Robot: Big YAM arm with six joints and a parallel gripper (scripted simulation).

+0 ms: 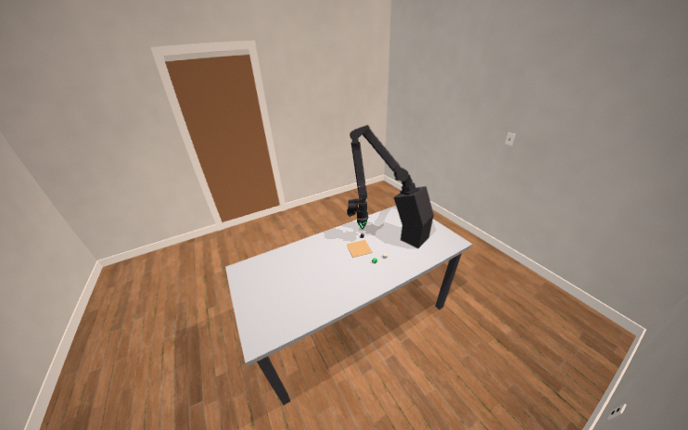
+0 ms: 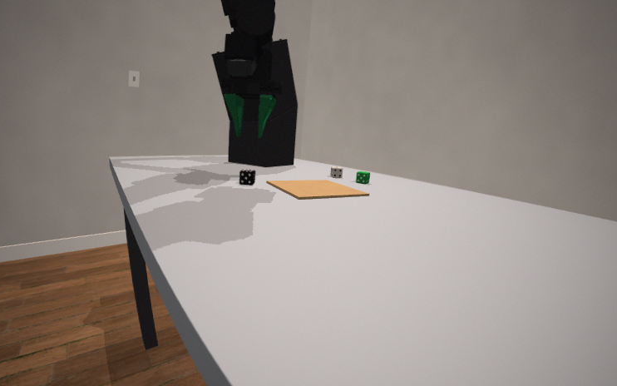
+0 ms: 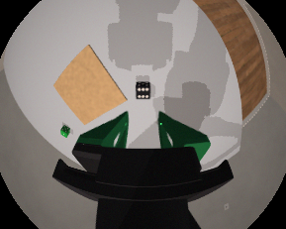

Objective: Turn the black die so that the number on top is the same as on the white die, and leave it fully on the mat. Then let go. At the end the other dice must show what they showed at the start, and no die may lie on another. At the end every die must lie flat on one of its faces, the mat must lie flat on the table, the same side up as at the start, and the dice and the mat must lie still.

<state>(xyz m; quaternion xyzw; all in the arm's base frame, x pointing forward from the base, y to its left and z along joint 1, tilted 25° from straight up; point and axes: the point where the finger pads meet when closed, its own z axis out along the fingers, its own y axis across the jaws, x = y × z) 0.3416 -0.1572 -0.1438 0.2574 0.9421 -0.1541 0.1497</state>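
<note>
The black die is 8 cm below my hand. From my hand the other things lie so: tan mat 7 cm ahead, 10 cm to the left, 9 cm below; green die 4 cm ahead, 26 cm to the left, 8 cm below; white die 5 cm behind, 25 cm to the left, 8 cm below.
</note>
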